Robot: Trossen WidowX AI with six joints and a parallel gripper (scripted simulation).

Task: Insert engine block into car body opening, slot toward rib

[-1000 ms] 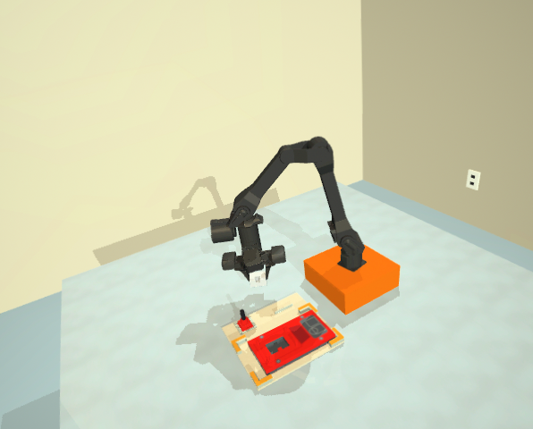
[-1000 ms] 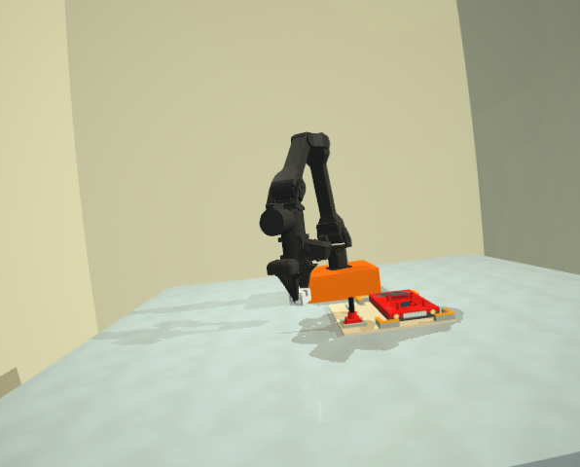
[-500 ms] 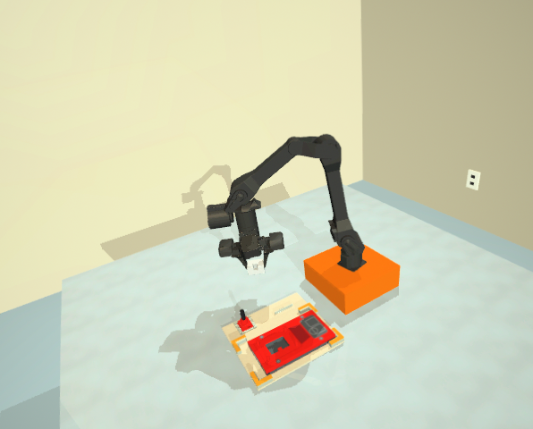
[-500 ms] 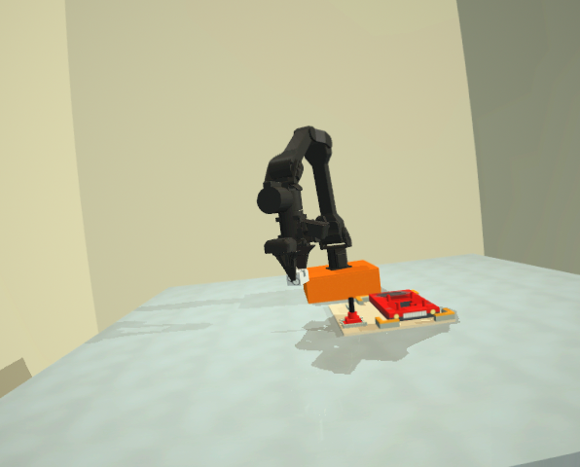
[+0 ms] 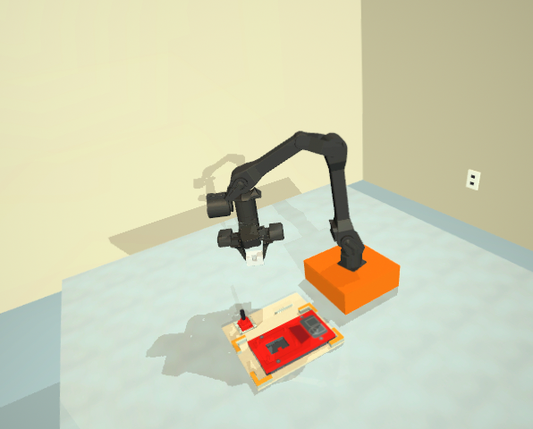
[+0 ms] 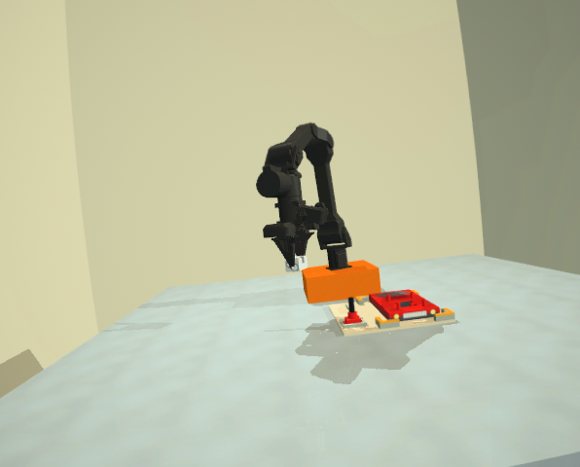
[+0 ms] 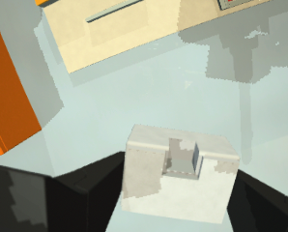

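Now: gripper tip 120 mm short of the black post, 80 mm to the right of it and 100 mm above it. Round my gripper tip: engine block: 10 mm above.
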